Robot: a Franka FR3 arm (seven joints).
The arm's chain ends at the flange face. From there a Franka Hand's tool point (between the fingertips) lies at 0.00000 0.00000 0.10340 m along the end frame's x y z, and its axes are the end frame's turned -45 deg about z.
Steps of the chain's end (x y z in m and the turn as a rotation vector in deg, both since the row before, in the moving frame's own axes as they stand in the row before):
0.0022, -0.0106, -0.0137, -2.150, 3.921, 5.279
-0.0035, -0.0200, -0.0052, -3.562, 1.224, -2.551
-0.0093, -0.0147, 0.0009, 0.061, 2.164, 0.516
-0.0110, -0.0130, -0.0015, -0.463, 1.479, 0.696
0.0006, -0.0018, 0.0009, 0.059, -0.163, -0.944
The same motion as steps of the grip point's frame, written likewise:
0.0109, 0.0019, -0.0140, -4.293, 1.252, 5.279
0.0088, -0.0104, -0.0054, -3.384, -1.653, -2.551
0.0066, -0.0143, 0.0008, -1.487, 1.573, 0.516
0.0027, -0.0145, -0.0015, -1.373, 0.718, 0.696
0.0016, -0.0011, 0.0009, 0.157, -0.074, -0.944

